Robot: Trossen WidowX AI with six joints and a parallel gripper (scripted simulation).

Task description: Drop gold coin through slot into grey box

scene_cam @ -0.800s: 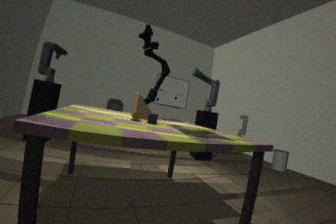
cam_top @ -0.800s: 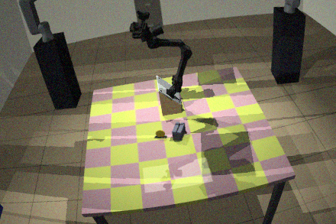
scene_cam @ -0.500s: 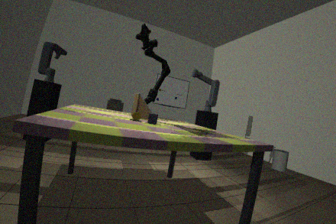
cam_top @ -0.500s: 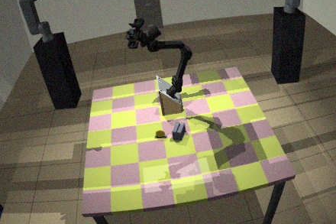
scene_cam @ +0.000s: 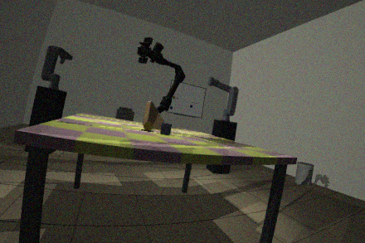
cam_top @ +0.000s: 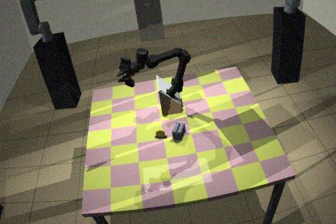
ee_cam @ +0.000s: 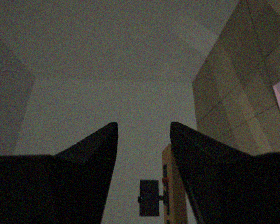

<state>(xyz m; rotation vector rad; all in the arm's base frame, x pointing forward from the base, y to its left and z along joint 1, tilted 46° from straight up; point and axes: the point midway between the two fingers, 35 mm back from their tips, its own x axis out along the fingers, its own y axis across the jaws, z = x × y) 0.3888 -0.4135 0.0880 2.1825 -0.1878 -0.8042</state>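
My gripper tip is 9 cm past the gold coin, 17 cm to the right of it and 51 cm above it.
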